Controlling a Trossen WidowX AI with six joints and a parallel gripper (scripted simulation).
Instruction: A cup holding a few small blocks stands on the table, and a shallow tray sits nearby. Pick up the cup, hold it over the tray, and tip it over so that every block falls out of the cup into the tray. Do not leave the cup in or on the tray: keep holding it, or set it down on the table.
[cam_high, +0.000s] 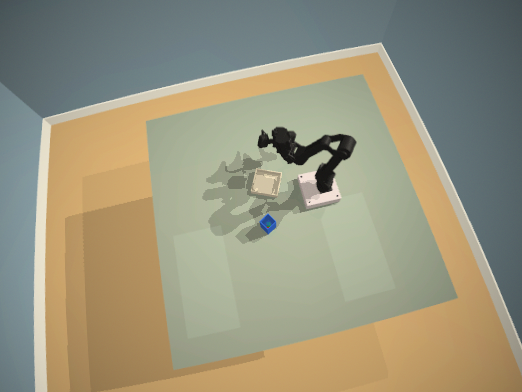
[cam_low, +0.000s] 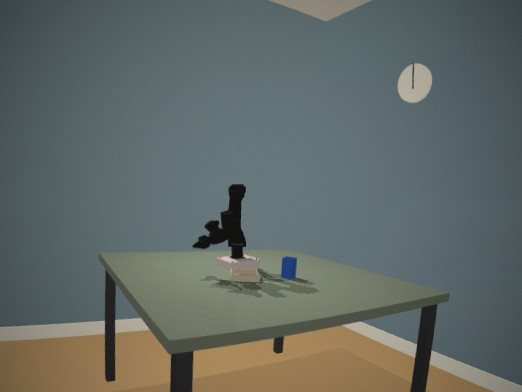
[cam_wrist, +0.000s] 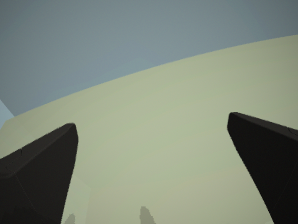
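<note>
Right now my gripper tip is 430 mm to the right of the teal block, 130 mm short of it and 100 mm above it. From my gripper tip the other things lie so: blue square cup 430 mm to the left, 130 mm ahead, 120 mm below; green block 430 mm to the left, 130 mm ahead, 120 mm below; shallow beige tray 210 mm to the left, 150 mm below, 80 mm ahead.
</note>
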